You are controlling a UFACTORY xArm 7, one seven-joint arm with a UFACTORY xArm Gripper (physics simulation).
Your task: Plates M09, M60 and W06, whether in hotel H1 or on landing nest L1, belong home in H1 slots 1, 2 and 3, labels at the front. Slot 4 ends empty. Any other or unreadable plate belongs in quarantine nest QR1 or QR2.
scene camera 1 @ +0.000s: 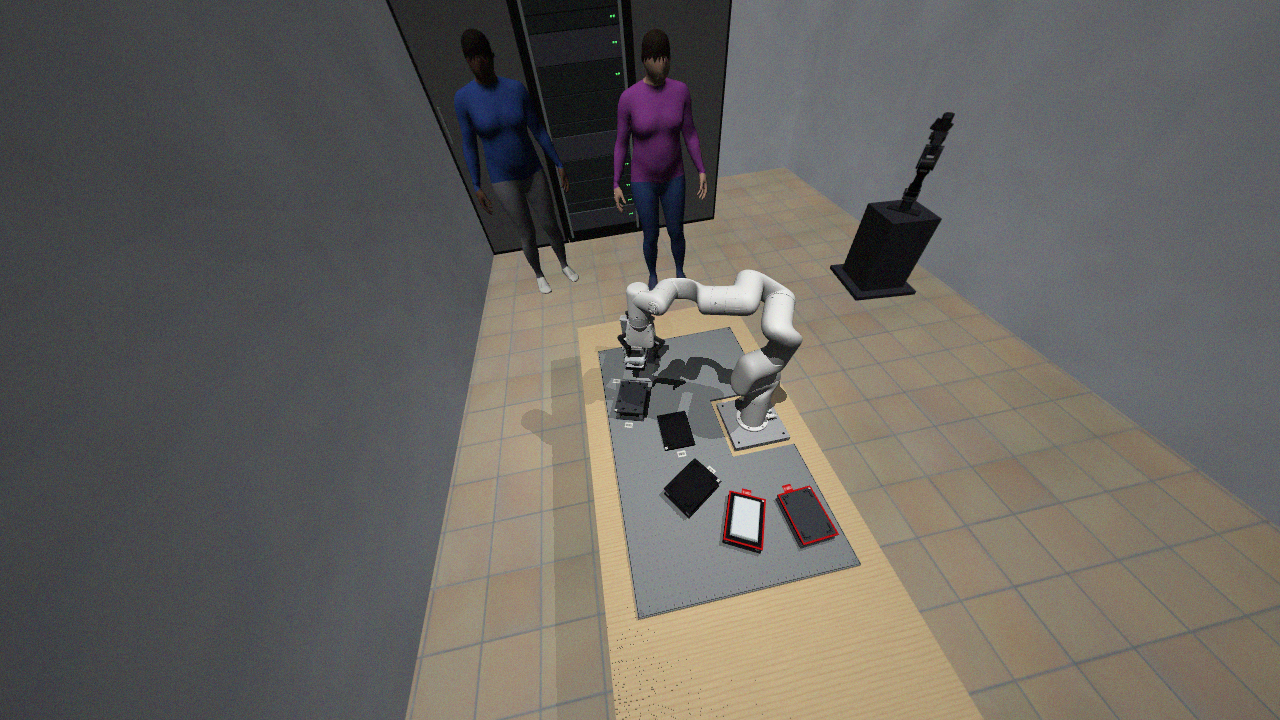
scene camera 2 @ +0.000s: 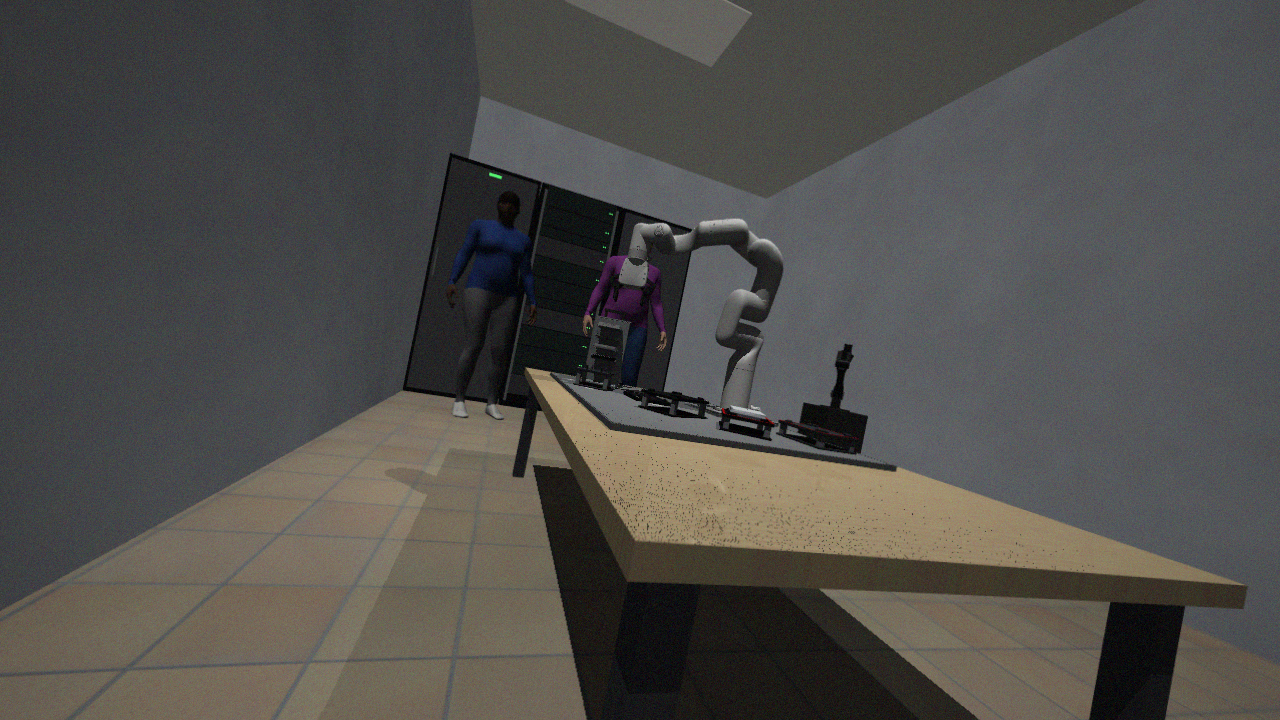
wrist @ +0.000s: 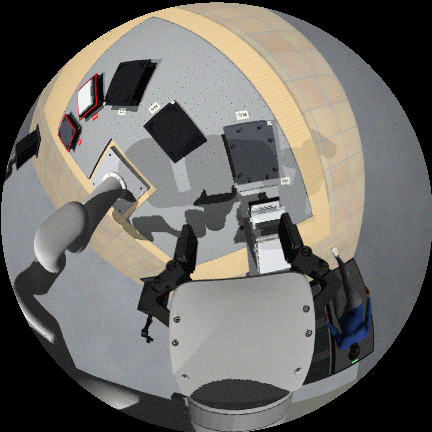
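Pixels of known places: gripper, fingertip midpoint: point(scene camera 1: 642, 356) point(scene camera 2: 628, 303) point(wrist: 236, 227); arm's base, origin of the base link: point(scene camera 1: 751, 418) point(wrist: 114, 185).
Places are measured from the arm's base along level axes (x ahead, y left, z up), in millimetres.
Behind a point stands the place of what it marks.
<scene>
My gripper point(scene camera 1: 641, 344) {x 423, y -120, z 311 mm} point(scene camera 2: 632, 297) {x 423, y -120, z 311 mm} point(wrist: 236, 227) {x 423, y -120, z 311 mm} is open and empty, pointing down above hotel H1 point(scene camera 2: 593, 345) point(wrist: 251, 260) {x 374, y -363, z 188 mm} at the table's far left end. Dark shelves show in the hotel in scene camera 2. Pale layered parts show at its front in the wrist view; plate labels and slot filling cannot be read. A black nest point(scene camera 1: 691, 488) {x 299, y 278, z 41 mm} point(wrist: 131, 82) {x 313, y 231, z 41 mm}, whose tag seems to read L1, shows no pale plate. One red-edged quarantine nest point(scene camera 1: 730, 537) {x 202, y 444, z 31 mm} holds a white plate point(scene camera 1: 746, 517) {x 139, y 393, z 45 mm} point(wrist: 86, 95) {x 156, y 376, z 45 mm}. The other red-edged nest point(scene camera 1: 807, 515) {x -61, y 401, z 31 mm} point(wrist: 68, 132) {x -38, y 366, z 31 mm} bears no plate.
A dark grey nest point(scene camera 1: 632, 397) {x 481, y -134, z 51 mm} point(wrist: 251, 152) {x 479, y -135, z 51 mm} tagged RG lies before the hotel. A black pad point(scene camera 1: 675, 430) {x 318, y 19, z 3 mm} point(wrist: 175, 131) {x 325, y 7, z 3 mm} lies nearer the arm base point(scene camera 1: 753, 425) {x 10, y 45, z 24 mm}. Two people stand behind the table; a black arm stands on a pedestal point(scene camera 1: 890, 246) beyond it.
</scene>
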